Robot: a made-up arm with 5 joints.
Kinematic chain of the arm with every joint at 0, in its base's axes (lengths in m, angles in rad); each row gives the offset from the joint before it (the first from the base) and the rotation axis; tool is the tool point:
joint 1: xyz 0 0 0.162 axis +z
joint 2: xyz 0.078 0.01 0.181 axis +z
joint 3: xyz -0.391 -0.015 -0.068 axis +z
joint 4: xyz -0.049 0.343 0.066 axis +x
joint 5: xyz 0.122 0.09 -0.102 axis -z
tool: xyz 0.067 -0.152 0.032
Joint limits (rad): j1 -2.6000..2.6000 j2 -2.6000..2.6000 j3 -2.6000..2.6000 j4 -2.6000..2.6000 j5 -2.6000..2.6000
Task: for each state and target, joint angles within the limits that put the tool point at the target. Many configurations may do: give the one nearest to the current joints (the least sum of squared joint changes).
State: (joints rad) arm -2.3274 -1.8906 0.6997 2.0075 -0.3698
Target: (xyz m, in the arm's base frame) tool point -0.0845 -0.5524 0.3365
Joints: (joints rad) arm -2.1124 -1.6603 0.0918 1.8981 -0.3612
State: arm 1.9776 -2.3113 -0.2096 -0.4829 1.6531
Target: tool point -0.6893 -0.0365 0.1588
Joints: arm 2.5467 -1.8085 0.1180 -0.9402 2.5195
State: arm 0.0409 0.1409 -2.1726 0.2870 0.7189
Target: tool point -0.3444 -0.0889 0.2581
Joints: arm -0.3361 -0.2529 -2.6000 0.1865 0.4053
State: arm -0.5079 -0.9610 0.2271 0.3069 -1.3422
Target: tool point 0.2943 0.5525 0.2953
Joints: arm -0.2470 -0.6966 0.3508 0.2060 -1.2858
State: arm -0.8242 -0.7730 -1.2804 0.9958 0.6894
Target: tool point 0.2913 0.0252 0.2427
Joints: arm -0.8512 -0.8841 -0.7855 0.9578 0.6652
